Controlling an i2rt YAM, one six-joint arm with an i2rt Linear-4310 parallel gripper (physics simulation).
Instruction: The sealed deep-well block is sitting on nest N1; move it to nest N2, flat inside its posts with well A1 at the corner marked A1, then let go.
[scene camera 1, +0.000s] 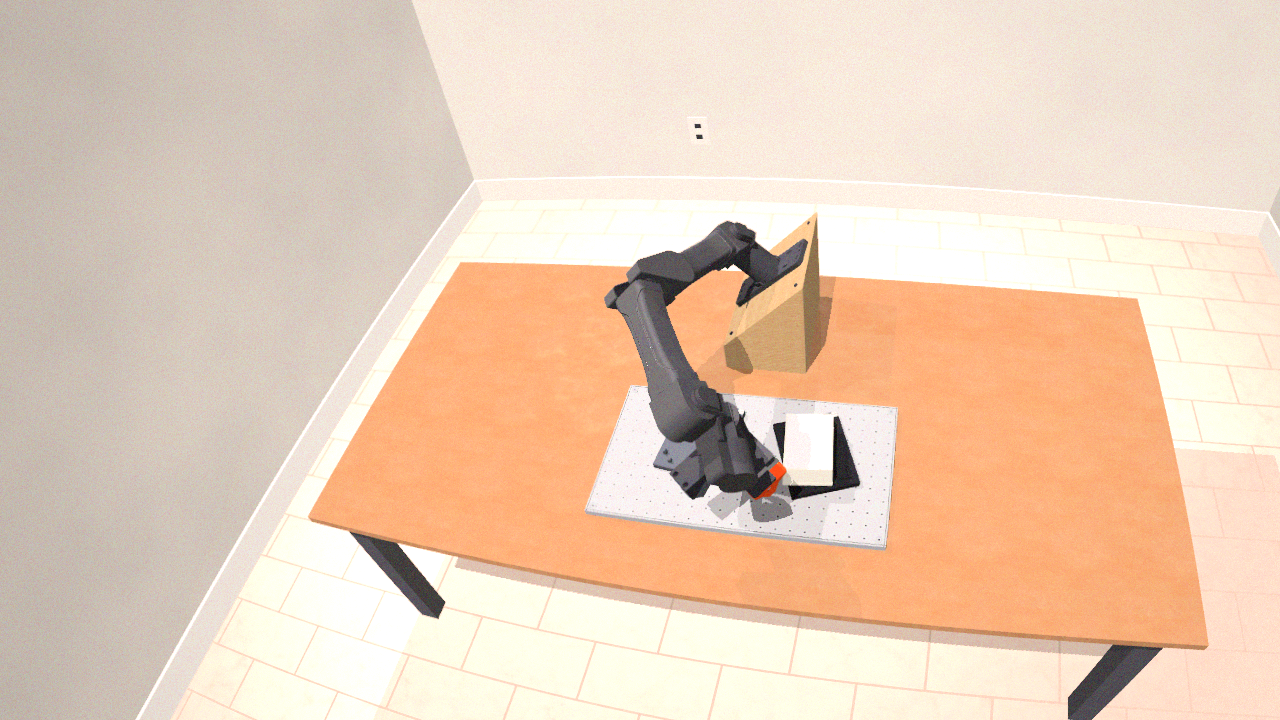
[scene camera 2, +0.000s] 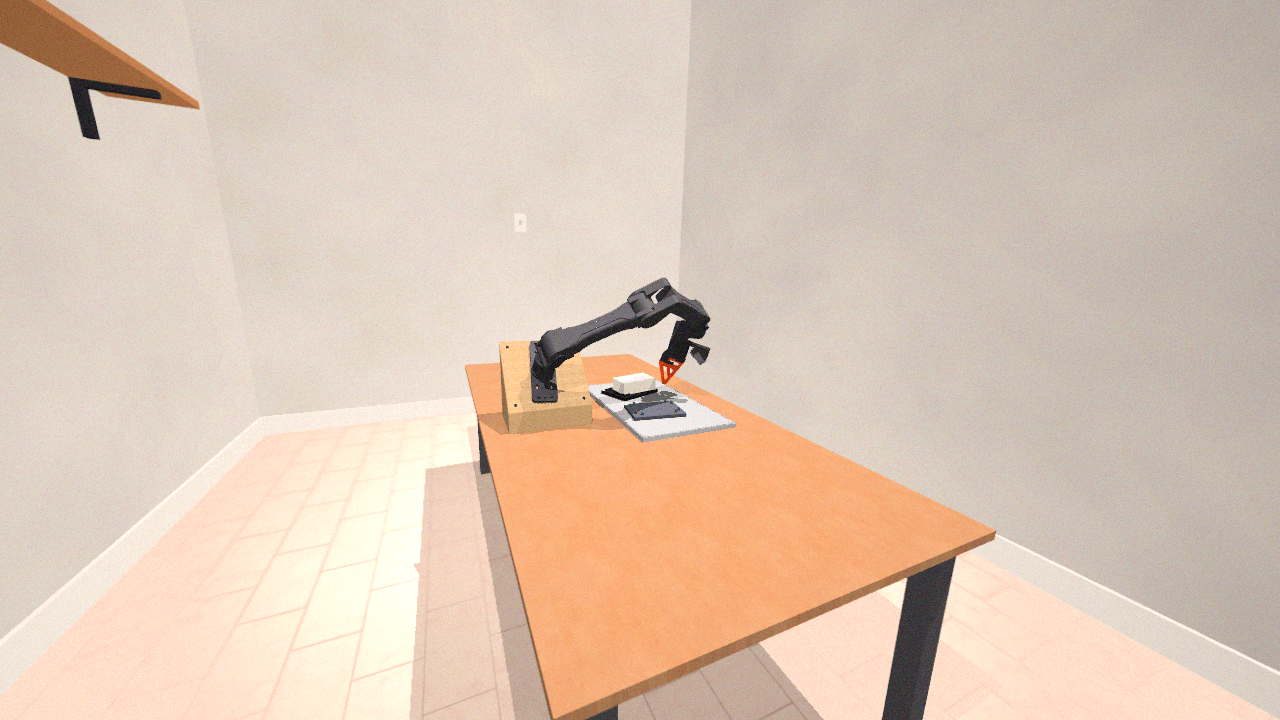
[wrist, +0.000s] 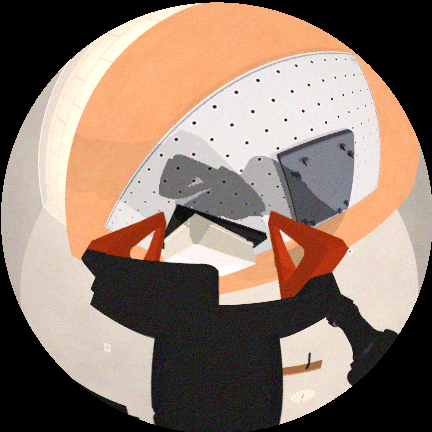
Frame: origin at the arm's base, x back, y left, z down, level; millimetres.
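Seen in the pictures: gripper, between the fingertips: (scene camera 2: 666, 380) (wrist: 216, 216); arm's base, origin of its link: (scene camera 1: 772, 274) (scene camera 2: 542, 371).
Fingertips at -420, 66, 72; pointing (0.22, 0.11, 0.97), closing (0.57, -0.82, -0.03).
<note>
Pixels of each thing's middle, then the offset from my fingertips to it, as dx, dy, dz. Level surfaces: height alone.
- white sealed block, middle of its body: (wrist: 210, 252) (scene camera 1: 808, 448) (scene camera 2: 634, 383) +91, +75, +24
- black nest, middle of its body: (scene camera 1: 815, 453) (wrist: 210, 242) (scene camera 2: 629, 390) +103, +84, +51
- blue-grey plate, middle of its body: (wrist: 326, 189) (scene camera 1: 699, 436) (scene camera 2: 654, 408) +95, -130, +49
- light perforated board, middle of its body: (wrist: 264, 197) (scene camera 1: 747, 461) (scene camera 2: 650, 403) +71, -35, +66
- orange table, height of its surface: dz +73
The white sealed block (scene camera 1: 809, 443) (scene camera 2: 633, 384) (wrist: 212, 255) sits on the black nest (scene camera 1: 845, 465) (scene camera 2: 615, 393) (wrist: 257, 238), its sides turned at an angle to the nest's edges. The other nest, a blue-grey plate (scene camera 1: 671, 454) (scene camera 2: 655, 411) (wrist: 325, 170) with small dark posts near its corners, holds no block. My gripper (scene camera 1: 771, 483) (scene camera 2: 665, 383) (wrist: 216, 216) is open and empty, with its orange fingers above the board beside the block. In the wrist view the block shows between and beyond the fingertips. The A1 marks and nest labels are too small to read.
Both nests lie on a light perforated board (scene camera 1: 859, 523) (scene camera 2: 707, 424) (wrist: 250, 100) on the orange table (scene camera 1: 1011, 465) (scene camera 2: 716, 537) (wrist: 125, 110). The wooden arm mount (scene camera 1: 774, 344) (scene camera 2: 546, 418) stands behind the board. The arm reaches over the board from it.
</note>
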